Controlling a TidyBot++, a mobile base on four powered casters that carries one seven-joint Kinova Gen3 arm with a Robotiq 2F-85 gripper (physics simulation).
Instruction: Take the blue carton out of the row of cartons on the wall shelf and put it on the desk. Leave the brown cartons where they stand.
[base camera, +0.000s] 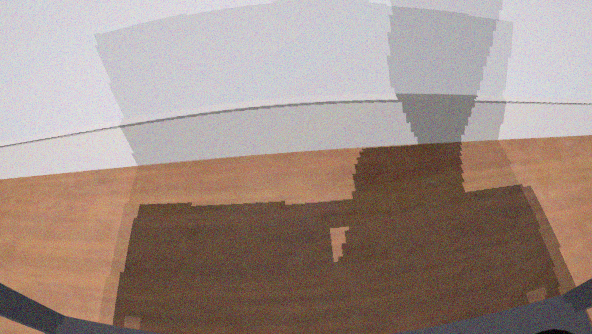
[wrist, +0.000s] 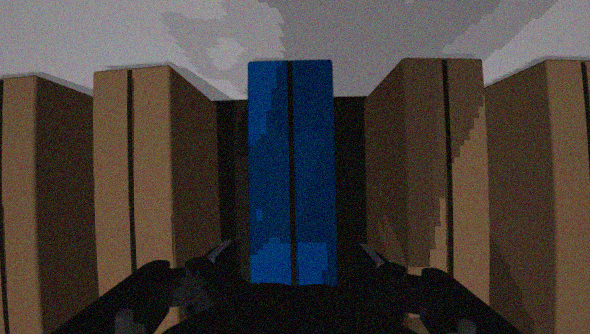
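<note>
The blue carton stands upright in the middle of the row in the wrist view, a dark line running down its front. There are dark gaps between it and the brown cartons on both sides. Brown cartons stand to its left and to its right. My gripper is open, with one fingertip on either side of the blue carton's lower part as seen here. The fingers do not close on it. The carton's foot is hidden behind the gripper's dark body. The desk does not show in either view.
More brown cartons stand at the far left and far right of the wrist view. A pale wall rises behind the row. In the base camera view, a wooden floor meets a white wall, with dark shadows across both.
</note>
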